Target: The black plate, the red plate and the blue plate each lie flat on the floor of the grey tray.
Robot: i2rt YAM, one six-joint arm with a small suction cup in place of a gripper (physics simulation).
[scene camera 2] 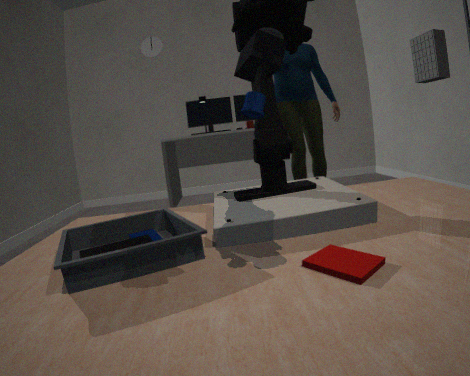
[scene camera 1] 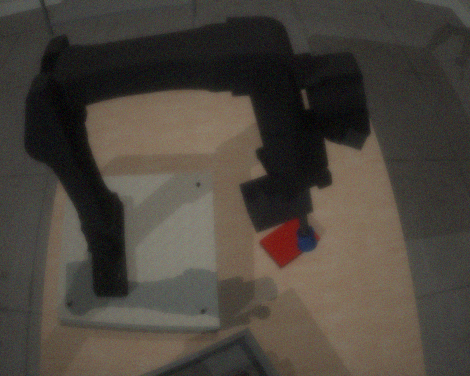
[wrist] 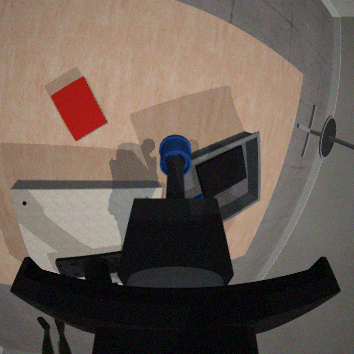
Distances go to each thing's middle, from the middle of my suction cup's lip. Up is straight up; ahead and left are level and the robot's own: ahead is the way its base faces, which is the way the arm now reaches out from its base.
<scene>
The grey tray [scene camera 2: 182,243] lies 230 mm to the right of my suction cup, 200 mm below it and 150 mm behind it. Also, from my suction cup: red plate [scene camera 2: 354,266] 220 mm below, 100 mm to the left, 30 mm ahead; then black plate [wrist: 215,174] 240 mm to the right, 210 mm below, 120 mm behind.
</scene>
